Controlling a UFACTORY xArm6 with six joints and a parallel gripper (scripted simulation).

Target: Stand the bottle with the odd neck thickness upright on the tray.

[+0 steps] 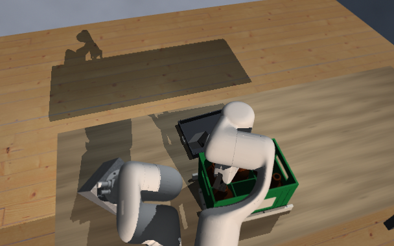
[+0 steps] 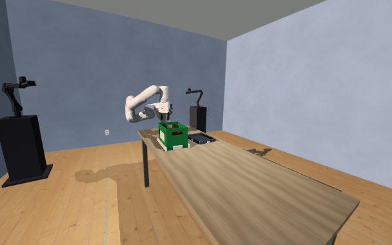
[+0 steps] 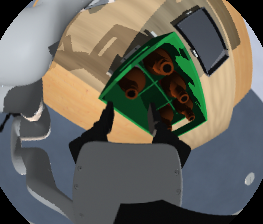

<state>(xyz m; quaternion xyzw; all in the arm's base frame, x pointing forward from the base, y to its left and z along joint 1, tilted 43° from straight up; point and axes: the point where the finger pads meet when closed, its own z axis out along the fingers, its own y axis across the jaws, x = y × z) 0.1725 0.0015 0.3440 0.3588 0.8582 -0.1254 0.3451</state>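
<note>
My hand is 140 mm above the green crate, 100 mm short of it and 30 mm to the right of it. From my hand the other things lie so: dark tray 320 mm to the left, 210 mm below, 130 mm ahead.
</note>
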